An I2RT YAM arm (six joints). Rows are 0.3 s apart.
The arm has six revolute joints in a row. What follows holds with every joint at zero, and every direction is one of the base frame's. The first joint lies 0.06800 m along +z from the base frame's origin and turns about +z. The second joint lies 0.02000 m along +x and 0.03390 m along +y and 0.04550 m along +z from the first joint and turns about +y. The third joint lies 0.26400 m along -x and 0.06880 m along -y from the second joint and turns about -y. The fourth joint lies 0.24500 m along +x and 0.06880 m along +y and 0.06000 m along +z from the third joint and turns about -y. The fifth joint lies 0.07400 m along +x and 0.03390 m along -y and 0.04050 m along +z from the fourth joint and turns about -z. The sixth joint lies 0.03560 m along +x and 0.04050 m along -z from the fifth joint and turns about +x. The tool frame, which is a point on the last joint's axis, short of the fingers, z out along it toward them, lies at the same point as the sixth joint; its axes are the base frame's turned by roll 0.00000, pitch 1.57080 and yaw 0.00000 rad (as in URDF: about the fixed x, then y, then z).
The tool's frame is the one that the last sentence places.
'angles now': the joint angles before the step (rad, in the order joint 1, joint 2, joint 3, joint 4, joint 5, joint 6). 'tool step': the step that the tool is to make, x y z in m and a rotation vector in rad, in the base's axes. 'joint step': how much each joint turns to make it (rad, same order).
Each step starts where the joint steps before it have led.
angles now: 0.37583, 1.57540, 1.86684, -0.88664, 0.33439, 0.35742
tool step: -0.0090, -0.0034, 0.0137, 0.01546, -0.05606, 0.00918
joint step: -0.00003, -0.03082, 0.00752, 0.02299, -0.00447, -0.01075
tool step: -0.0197, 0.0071, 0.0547, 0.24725, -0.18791, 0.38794
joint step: -0.00320, -0.02734, 0.11510, 0.12727, -0.42186, -0.00315
